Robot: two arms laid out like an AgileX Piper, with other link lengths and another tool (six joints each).
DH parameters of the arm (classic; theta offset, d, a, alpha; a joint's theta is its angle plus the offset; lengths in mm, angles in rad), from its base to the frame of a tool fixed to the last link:
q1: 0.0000 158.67 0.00 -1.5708
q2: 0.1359 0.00 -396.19 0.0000
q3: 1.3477 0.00 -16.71 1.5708
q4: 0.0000 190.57 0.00 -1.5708
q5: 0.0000 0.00 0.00 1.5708
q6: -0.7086 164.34 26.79 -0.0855
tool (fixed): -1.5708 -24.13 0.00 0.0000
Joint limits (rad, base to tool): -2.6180..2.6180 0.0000..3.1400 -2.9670..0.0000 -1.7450..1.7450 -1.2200..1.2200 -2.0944..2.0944
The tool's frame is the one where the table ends.
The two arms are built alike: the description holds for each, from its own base.
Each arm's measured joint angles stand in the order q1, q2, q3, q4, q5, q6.
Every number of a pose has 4 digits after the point. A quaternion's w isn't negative.
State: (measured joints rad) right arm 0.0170 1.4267 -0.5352 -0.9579 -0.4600 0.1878; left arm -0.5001 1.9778 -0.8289 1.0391 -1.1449 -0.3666
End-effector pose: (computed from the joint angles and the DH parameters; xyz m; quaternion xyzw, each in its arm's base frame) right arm 0.2610 0.0304 0.3570 -0.8756 -0.0461 -0.4385 0.1974; left arm 0.2777 -0.2870 0.3005 0.3182 -0.7011 0.6254 0.1268
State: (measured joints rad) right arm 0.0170 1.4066 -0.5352 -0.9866 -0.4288 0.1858; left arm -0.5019 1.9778 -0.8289 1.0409 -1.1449 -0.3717
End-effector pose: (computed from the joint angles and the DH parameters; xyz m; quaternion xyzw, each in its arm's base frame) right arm 0.2557 0.0278 0.3592 -0.8784 -0.0567 -0.4389 0.1805; left arm 0.2769 -0.2875 0.3005 0.3187 -0.7012 0.6245 0.1292
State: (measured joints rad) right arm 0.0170 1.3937 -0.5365 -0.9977 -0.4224 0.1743; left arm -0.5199 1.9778 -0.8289 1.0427 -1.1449 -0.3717
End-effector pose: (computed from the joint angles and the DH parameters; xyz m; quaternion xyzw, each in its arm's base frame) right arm 0.2532 0.0274 0.3624 -0.8766 -0.0668 -0.4440 0.1730; left arm 0.2715 -0.2924 0.3004 0.3117 -0.7046 0.6230 0.1351
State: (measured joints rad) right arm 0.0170 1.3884 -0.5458 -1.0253 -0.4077 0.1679; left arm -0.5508 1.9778 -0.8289 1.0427 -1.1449 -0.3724
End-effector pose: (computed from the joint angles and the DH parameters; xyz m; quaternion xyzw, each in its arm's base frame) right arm 0.2532 0.0266 0.3648 -0.8768 -0.0808 -0.4459 0.1608; left arm 0.2623 -0.3007 0.3004 0.3011 -0.7092 0.6208 0.1449
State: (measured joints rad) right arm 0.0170 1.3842 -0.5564 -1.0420 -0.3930 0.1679; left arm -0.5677 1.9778 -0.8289 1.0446 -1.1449 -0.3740
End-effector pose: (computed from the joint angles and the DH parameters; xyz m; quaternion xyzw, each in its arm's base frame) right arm 0.2538 0.0254 0.3674 -0.8766 -0.0869 -0.4482 0.1519; left arm 0.2570 -0.3050 0.3003 0.2949 -0.7121 0.6190 0.1509
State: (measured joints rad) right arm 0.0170 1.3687 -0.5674 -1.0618 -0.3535 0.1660; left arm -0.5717 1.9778 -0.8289 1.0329 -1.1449 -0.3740
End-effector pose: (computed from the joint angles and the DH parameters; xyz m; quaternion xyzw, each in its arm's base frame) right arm 0.2515 0.0212 0.3713 -0.8781 -0.0912 -0.4509 0.1318; left arm 0.2570 -0.3063 0.3010 0.2977 -0.7094 0.6208 0.1507
